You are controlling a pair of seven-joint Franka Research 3 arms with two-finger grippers.
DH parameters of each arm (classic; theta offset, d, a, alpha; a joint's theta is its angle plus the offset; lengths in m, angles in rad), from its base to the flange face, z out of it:
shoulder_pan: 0 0.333 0 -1.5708
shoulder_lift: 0 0 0 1.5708
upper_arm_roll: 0 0.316 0.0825 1.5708
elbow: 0 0 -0.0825 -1.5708
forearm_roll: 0 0.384 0 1.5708
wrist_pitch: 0 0 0.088 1.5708
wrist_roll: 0 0.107 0 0
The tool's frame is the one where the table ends.
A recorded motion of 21 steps. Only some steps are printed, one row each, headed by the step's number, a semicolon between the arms.
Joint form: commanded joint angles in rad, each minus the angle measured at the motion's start. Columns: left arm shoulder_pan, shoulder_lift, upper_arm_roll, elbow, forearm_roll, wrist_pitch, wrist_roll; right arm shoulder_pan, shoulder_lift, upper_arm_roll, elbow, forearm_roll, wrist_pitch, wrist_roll.
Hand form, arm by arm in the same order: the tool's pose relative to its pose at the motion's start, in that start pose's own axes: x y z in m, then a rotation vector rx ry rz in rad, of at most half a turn. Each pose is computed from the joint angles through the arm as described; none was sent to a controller.
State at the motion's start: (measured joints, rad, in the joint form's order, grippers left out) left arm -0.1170 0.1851 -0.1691 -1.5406 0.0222 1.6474 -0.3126; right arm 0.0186 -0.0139 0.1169 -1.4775 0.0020 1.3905 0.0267
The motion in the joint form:
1: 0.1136 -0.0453 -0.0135 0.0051 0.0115 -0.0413 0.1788; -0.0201 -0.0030 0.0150 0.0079 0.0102 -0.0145 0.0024
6: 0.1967 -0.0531 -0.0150 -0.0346 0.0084 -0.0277 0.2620; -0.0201 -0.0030 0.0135 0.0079 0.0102 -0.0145 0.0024
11: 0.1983 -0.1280 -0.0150 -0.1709 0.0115 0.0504 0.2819; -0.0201 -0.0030 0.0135 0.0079 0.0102 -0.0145 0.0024
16: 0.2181 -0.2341 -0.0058 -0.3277 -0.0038 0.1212 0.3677; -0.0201 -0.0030 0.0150 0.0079 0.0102 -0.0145 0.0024
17: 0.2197 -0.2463 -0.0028 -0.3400 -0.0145 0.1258 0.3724; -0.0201 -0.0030 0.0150 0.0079 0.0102 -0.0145 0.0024
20: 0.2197 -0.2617 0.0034 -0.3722 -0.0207 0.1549 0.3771; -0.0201 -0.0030 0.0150 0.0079 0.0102 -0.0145 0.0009
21: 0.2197 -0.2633 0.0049 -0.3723 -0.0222 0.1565 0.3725; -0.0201 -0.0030 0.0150 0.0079 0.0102 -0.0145 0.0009
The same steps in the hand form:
1: -0.0009 -0.0627 -0.0254 0.0079 0.0108 0.0789; -0.0030 0.0013 -0.0038 0.0097 -0.0039 0.0056
6: 0.0042 -0.1099 -0.0120 0.0024 -0.0090 0.0816; -0.0029 0.0021 -0.0038 0.0098 -0.0039 0.0071
11: -0.0146 -0.1093 0.0045 0.0175 0.0076 0.1025; -0.0029 0.0021 -0.0038 0.0098 -0.0039 0.0071
16: -0.0435 -0.1234 0.0172 0.0189 0.0248 0.1573; -0.0030 0.0013 -0.0038 0.0097 -0.0039 0.0056
17: -0.0468 -0.1249 0.0164 0.0100 0.0289 0.1553; -0.0030 0.0013 -0.0038 0.0097 -0.0039 0.0056
20: -0.0500 -0.1277 0.0215 0.0056 0.0409 0.1524; -0.0030 0.0013 -0.0038 0.0097 -0.0039 0.0041
21: -0.0502 -0.1284 0.0205 0.0040 0.0440 0.1459; -0.0030 0.0013 -0.0038 0.0097 -0.0039 0.0041

